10 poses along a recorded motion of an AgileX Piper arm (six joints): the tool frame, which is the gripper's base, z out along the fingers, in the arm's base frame.
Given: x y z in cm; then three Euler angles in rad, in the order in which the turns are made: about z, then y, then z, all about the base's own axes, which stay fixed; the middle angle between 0 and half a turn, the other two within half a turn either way.
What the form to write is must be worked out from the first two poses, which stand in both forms.
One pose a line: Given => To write
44.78 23.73 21.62 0.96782 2.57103 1.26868 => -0.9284 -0.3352 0.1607 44.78; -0.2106 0.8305 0.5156 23.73; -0.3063 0.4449 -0.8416 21.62; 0 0 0 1
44.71 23.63 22.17 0.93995 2.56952 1.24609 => -0.9235 -0.3424 0.1727 44.71; -0.2124 0.8316 0.5131 23.63; -0.3193 0.4372 -0.8408 22.17; 0 0 0 1
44.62 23.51 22.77 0.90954 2.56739 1.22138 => -0.9181 -0.3501 0.1860 44.62; -0.2143 0.8328 0.5103 23.51; -0.3336 0.4287 -0.8396 22.77; 0 0 0 1
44.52 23.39 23.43 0.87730 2.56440 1.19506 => -0.9119 -0.3582 0.2002 44.52; -0.2161 0.8340 0.5076 23.39; -0.3488 0.4196 -0.8380 23.43; 0 0 0 1
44.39 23.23 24.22 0.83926 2.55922 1.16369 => -0.9042 -0.3673 0.2178 44.39; -0.2177 0.8352 0.5051 23.23; -0.3674 0.4093 -0.8352 24.22; 0 0 0 1
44.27 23.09 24.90 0.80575 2.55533 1.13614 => -0.8972 -0.3751 0.2330 44.27; -0.2195 0.8367 0.5018 23.09; -0.3832 0.3991 -0.8330 24.90; 0 0 0 1
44.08 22.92 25.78 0.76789 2.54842 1.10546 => -0.8884 -0.3844 0.2508 44.08; -0.2214 0.8375 0.4996 22.92; -0.4021 0.3883 -0.8292 25.78; 0 0 0 1
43.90 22.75 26.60 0.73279 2.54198 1.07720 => -0.8798 -0.3929 0.2674 43.90; -0.2235 0.8385 0.4970 22.75; -0.4195 0.3775 -0.8256 26.60; 0 0 0 1
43.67 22.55 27.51 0.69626 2.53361 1.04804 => -0.8701 -0.4020 0.2852 43.67; -0.2254 0.8392 0.4949 22.55; -0.4383 0.3663 -0.8208 27.51; 0 0 0 1
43.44 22.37 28.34 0.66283 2.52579 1.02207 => -0.8606 -0.4105 0.3013 43.44; -0.2280 0.8397 0.4928 22.37; -0.4553 0.3554 -0.8163 28.34; 0 0 0 1
